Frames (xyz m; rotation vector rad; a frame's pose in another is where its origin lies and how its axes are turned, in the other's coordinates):
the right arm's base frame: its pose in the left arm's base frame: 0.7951 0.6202 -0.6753 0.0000 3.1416 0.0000
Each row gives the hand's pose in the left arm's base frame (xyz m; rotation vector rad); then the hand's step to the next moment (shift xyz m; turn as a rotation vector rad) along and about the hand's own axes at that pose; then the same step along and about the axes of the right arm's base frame.
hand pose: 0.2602 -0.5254 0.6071 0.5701 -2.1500 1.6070
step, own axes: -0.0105 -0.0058 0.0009 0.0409 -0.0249 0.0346
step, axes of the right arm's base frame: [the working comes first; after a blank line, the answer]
step, axes of the left arm's base frame: 0.0119 -0.0015 -0.0012 -0.0233 -0.0432 0.0328

-0.0119 -0.0015 0.0012 0.0233 -0.0432 -0.0328
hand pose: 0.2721 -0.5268 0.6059 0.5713 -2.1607 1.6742
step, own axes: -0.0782 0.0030 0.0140 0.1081 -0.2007 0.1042
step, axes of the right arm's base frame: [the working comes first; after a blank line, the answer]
step, axes of the left arm's base frame: 0.0652 -0.0049 -0.0452 0.0072 -0.1566 0.1956

-0.0652 -0.0049 0.0452 -0.0072 -0.1566 -0.1956
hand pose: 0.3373 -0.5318 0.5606 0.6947 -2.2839 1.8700
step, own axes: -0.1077 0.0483 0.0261 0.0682 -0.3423 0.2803
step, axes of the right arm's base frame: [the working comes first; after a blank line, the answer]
step, axes of the left arm's base frame: 0.0811 0.0116 -0.0889 0.1361 -0.3324 0.2672

-0.0811 0.0116 0.0889 -0.1361 -0.3324 -0.2672
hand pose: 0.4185 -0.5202 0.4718 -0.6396 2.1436 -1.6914
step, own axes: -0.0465 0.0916 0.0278 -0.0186 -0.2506 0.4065
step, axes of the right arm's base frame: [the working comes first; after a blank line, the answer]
step, axes of the left arm's base frame: 0.0409 0.0198 -0.0962 0.2620 -0.3716 0.1470

-0.0409 0.0198 0.0962 -0.2620 -0.3716 -0.1470
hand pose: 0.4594 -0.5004 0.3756 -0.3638 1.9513 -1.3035
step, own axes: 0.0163 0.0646 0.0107 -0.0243 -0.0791 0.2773
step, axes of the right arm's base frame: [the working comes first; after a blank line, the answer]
step, axes of the left arm's base frame: 0.0072 0.0116 -0.0661 0.2017 -0.2061 0.0242

-0.0072 0.0116 0.0661 -0.2017 -0.2061 -0.0242
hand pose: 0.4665 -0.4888 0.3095 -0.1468 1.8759 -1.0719
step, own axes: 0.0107 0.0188 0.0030 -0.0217 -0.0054 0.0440
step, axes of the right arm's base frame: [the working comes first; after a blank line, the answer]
step, axes of the left arm's base frame: 0.0024 0.0043 -0.0213 0.0442 -0.0194 0.0105

-0.0024 0.0043 0.0213 -0.0442 -0.0194 -0.0105
